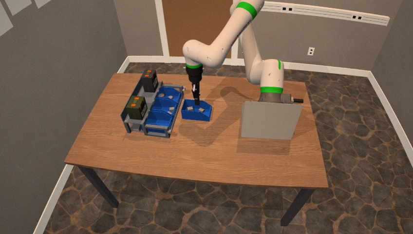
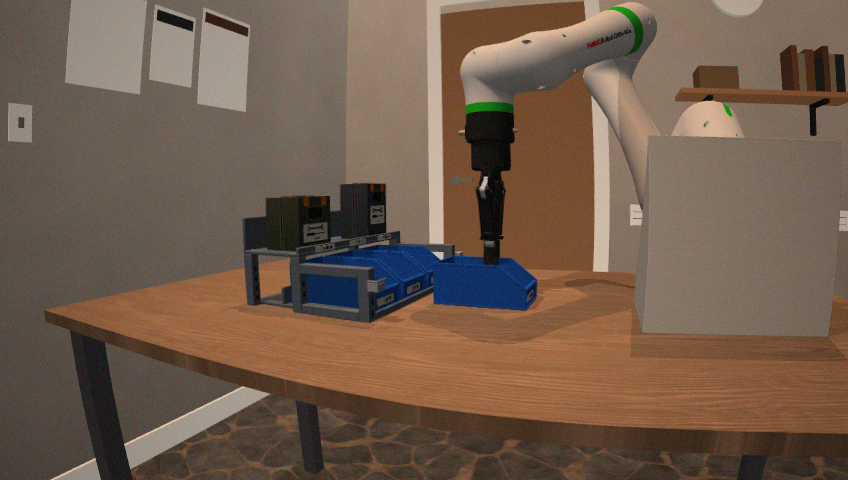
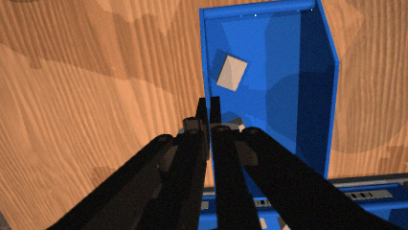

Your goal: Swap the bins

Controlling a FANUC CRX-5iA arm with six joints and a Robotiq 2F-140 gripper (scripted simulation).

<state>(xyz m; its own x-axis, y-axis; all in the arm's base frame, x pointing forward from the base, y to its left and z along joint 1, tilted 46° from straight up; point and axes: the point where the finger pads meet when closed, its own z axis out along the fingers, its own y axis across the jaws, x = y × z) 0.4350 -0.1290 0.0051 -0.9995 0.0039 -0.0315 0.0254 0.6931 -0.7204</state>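
My hand is 60 mm above the tan part, 30 mm past it and 20 mm to the right of it. Also, from my hand: black box (310 mm ahead, 90 mm above, 60 mm to the right); then grey shelf (250 mm ahead, 60 mm to the left, 10 mm below).
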